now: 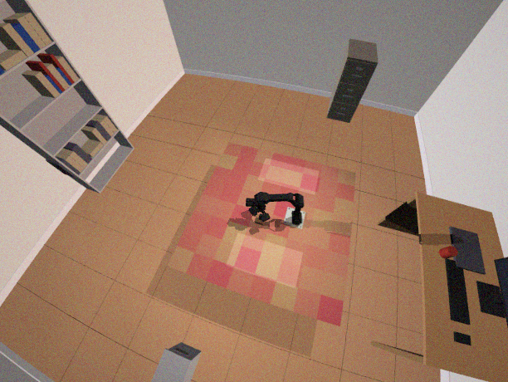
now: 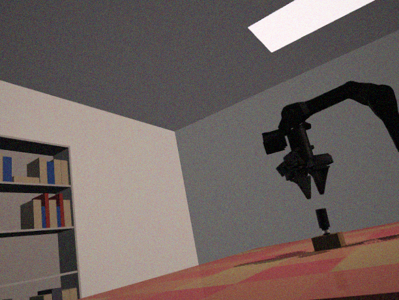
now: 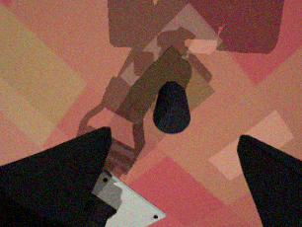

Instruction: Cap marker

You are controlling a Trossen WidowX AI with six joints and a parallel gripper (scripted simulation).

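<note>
My gripper tip is 6 cm above the marker cap. Also, from my gripper tip: tan holder block (13 cm below).
</note>
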